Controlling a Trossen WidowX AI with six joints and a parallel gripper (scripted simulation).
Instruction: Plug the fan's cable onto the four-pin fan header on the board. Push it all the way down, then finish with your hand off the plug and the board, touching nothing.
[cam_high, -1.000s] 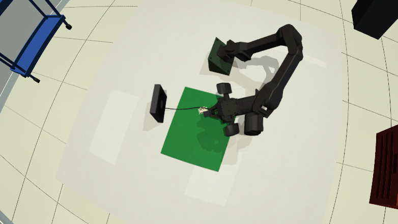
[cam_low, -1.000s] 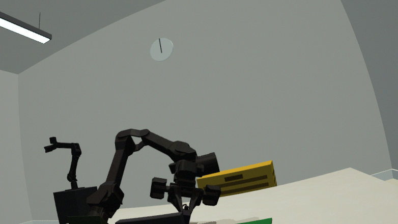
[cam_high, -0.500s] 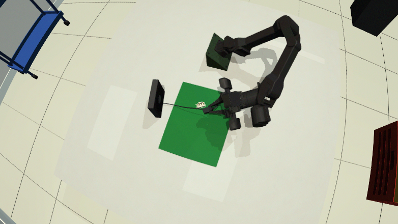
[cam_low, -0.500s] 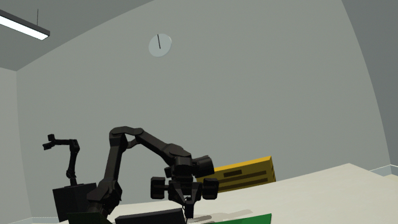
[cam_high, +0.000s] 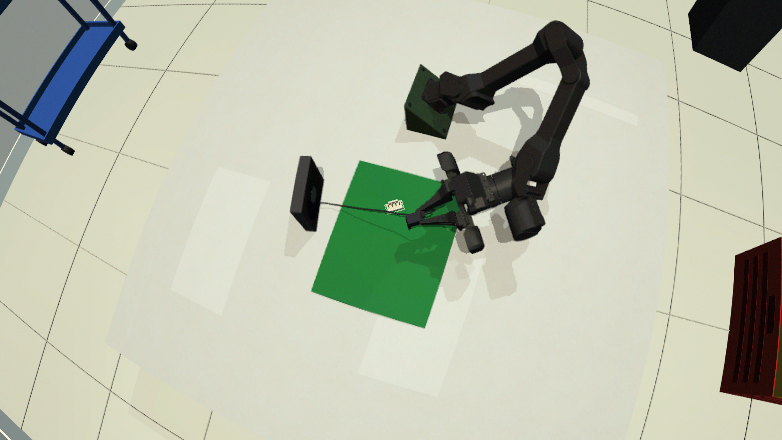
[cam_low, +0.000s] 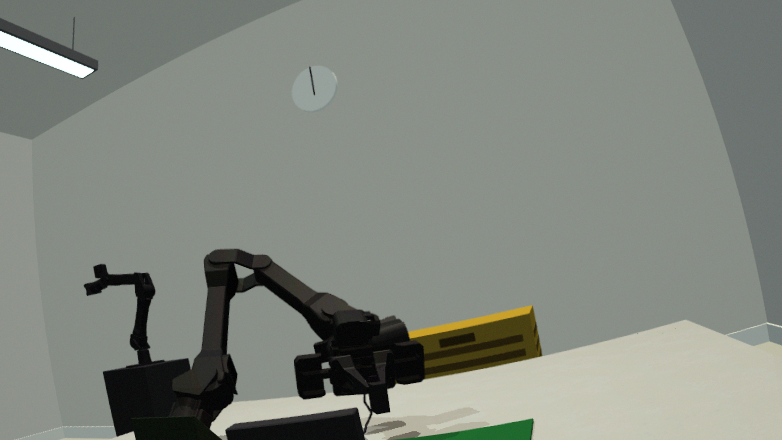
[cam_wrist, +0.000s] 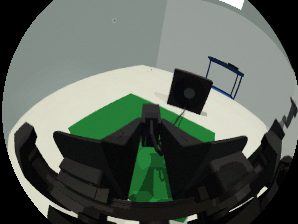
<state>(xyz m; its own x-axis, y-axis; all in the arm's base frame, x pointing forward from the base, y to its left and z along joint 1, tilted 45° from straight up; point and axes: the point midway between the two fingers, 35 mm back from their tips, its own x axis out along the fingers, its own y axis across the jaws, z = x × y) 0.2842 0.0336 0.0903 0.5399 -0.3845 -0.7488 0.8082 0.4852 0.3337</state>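
The green board lies 110 mm below my gripper tip, 50 mm to the right of it and 30 mm ahead of it. From my gripper tip the other things lie so: black plug (10 mm below); black fan (220 mm to the right, 40 mm below, 10 mm ahead); four-pin fan header (100 mm below, 70 mm to the right, 40 mm behind).
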